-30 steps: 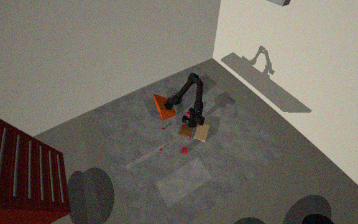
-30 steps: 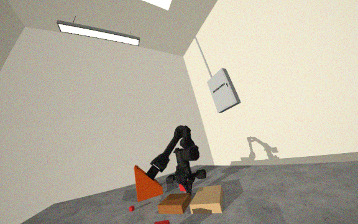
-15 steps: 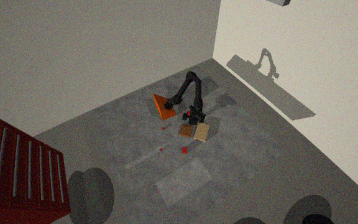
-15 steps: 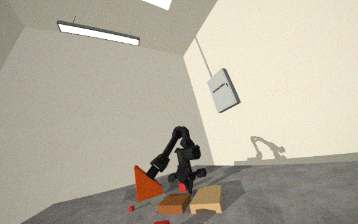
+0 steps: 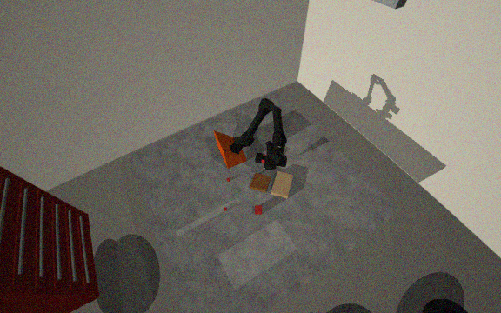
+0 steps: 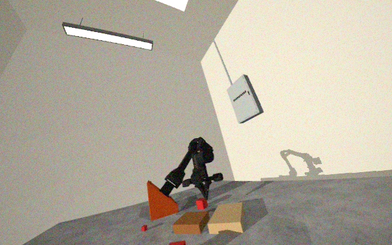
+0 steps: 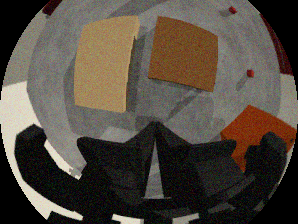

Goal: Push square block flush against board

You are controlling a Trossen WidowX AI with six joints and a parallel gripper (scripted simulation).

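Right now my gripper tip is 6 cm short of the square block, 9 cm to the left of it and 4 cm above it. Also, from my gripper tip: tan board (12 cm ahead, 3 cm to the left, 4 cm below).
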